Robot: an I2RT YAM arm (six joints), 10 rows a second.
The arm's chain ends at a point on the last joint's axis. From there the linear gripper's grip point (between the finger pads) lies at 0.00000 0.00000 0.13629 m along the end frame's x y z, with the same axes.
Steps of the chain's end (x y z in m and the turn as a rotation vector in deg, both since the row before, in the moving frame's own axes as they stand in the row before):
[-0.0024 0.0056 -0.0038 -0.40 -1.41 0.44]
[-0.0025 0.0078 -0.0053 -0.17 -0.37 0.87]
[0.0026 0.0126 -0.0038 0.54 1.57 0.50]
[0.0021 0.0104 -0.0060 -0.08 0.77 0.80]
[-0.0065 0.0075 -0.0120 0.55 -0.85 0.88]
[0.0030 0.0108 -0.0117 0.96 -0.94 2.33]
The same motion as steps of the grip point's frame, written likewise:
[-0.0058 0.0065 -0.0038 -0.40 -1.41 0.44]
[-0.0034 0.0082 -0.0053 -0.17 -0.37 0.87]
[0.0063 0.0113 -0.0039 0.54 1.57 0.50]
[0.0039 0.0106 -0.0060 -0.08 0.77 0.80]
[-0.0085 0.0062 -0.0120 0.55 -0.85 0.88]
[0.0008 0.0085 -0.0117 0.96 -0.94 2.33]

